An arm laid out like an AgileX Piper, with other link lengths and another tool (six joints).
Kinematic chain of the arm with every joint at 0, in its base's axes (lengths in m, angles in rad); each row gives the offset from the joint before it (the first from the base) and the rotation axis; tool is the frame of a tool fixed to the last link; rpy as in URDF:
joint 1: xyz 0 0 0.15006 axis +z
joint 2: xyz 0 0 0 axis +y
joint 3: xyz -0.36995 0 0.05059 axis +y
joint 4: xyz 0.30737 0 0.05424 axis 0.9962 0 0.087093
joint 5: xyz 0 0 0 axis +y
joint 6: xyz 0.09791 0 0.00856 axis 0.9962 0 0.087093
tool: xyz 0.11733 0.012 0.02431 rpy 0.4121 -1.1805 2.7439
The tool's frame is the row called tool.
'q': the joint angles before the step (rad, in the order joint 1, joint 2, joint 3, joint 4, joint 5, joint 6). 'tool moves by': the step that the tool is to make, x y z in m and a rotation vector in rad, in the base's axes. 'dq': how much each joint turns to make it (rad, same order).
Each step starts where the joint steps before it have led.
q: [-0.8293, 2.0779, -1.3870, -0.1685, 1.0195, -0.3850]
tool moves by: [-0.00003, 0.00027, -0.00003, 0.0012, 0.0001, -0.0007]
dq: [0.0000, 0.0000, 0.0000, 0.0010, 0.0009, 0.0000]
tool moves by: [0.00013, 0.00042, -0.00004, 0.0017, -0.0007, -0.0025]
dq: [0.0000, 0.0000, 0.0001, 0.0022, 0.0009, 0.0012]
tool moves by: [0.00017, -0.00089, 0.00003, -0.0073, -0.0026, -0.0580]
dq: [0.0000, 0.0000, -0.0001, -0.0001, 0.0012, 0.0586]
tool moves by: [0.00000, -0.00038, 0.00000, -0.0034, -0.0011, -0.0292]
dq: [0.0000, 0.0000, 0.0001, 0.0000, 0.0008, 0.0294]
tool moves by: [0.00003, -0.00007, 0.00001, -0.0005, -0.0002, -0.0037]
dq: [0.0000, 0.0000, -0.0001, 0.0000, 0.0001, 0.0037]
